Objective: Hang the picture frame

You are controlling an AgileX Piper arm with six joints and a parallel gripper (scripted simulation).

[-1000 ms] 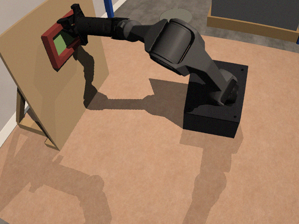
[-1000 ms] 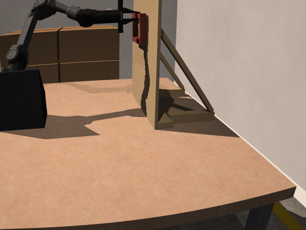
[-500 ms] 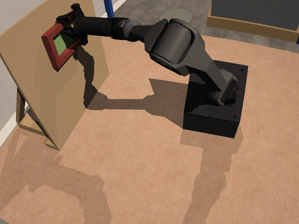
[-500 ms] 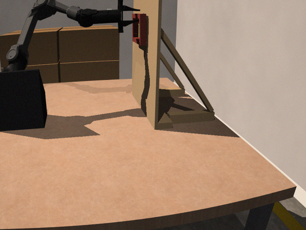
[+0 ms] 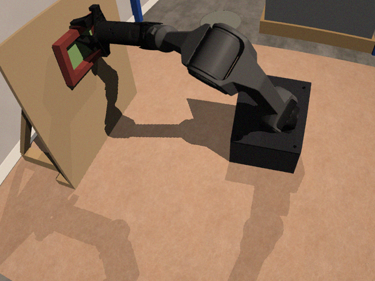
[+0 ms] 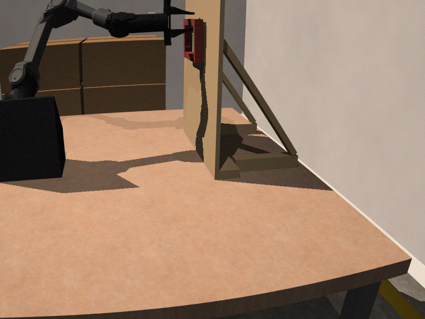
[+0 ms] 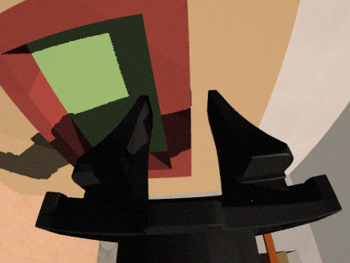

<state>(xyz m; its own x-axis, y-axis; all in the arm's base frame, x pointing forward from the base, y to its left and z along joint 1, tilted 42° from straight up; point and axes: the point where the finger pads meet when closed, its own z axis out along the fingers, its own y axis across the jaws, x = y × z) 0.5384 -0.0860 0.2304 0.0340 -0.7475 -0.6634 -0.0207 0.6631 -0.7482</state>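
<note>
Right now my hand is 60 mm above the picture frame and 10 mm short of it. The rest, counted from my hand: tan board: 170 mm below, 30 mm ahead.
</note>
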